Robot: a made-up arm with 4 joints.
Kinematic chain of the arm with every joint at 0, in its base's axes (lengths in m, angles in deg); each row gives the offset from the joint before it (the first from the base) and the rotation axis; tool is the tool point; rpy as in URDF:
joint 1: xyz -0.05 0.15 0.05 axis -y
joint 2: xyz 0.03 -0.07 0 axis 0.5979 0.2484 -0.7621
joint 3: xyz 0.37 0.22 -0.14 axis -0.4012 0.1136 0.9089
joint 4: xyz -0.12 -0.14 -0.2 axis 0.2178 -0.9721 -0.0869
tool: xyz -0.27 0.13 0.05 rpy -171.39 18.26 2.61
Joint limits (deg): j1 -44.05..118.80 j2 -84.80..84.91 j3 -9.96..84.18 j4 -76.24..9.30
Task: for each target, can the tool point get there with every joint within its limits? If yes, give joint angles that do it. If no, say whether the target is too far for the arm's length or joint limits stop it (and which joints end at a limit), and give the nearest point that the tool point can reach.
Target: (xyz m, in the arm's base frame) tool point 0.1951 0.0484 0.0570
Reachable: yes | joints 16.89 -47.38 54.77 -12.68
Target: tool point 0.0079 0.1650 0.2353
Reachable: yes | joints 97.82 45.10 23.54 -47.16
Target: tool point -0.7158 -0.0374 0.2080
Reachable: no: joint limits stop it (at a limit: joint 1, joint 3) | nearest point -0.2632 0.0924 0.3759 | short by 0.500 m
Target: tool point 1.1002 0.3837 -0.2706
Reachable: no: too far | nearest point 0.3595 0.1865 -0.0641 | short by 0.794 m
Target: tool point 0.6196 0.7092 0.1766
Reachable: no: joint limits stop it (at a limit: joint 2, joint 3, joint 4) | nearest point 0.2896 0.3871 0.1142 | short by 0.465 m
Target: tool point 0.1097 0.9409 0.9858
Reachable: no: too far | nearest point 0.0081 0.3871 0.3907 | short by 0.819 m
